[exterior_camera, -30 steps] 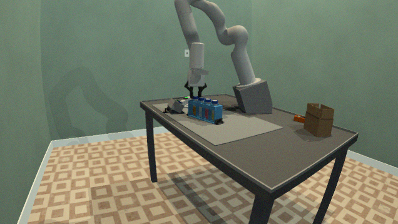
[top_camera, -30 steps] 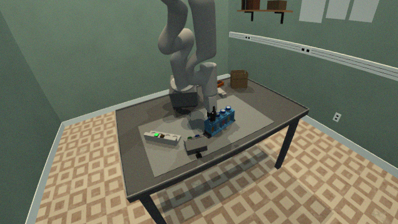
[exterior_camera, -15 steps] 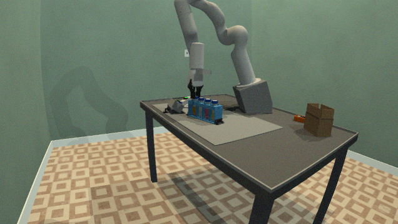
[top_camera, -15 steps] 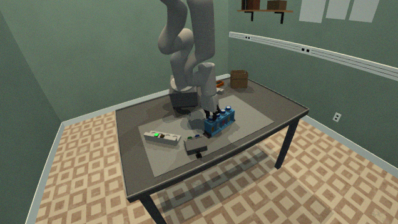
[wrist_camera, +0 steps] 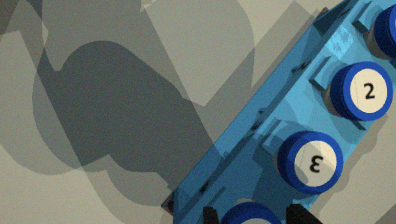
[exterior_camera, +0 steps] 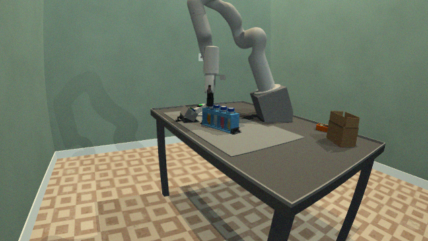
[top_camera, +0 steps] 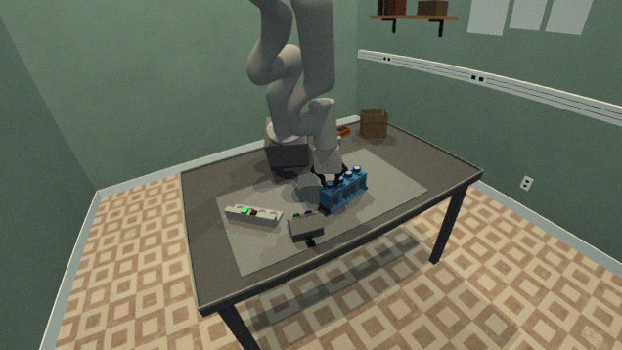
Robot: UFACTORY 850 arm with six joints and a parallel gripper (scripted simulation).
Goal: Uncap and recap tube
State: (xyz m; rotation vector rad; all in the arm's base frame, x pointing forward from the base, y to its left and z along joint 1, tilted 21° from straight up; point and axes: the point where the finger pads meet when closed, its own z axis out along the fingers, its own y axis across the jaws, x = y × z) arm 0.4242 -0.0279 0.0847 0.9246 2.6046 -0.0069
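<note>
Now: hand 1 cm above the blue cap marked 4. Also, from my hand: blue key 3 cm ahead, 12 cm to the right, 6 cm below; green key 2 cm ahead, 17 cm to the right, 6 cm below; grey key housing 4 cm ahead, 15 cm to the right, 8 cm below.
</note>
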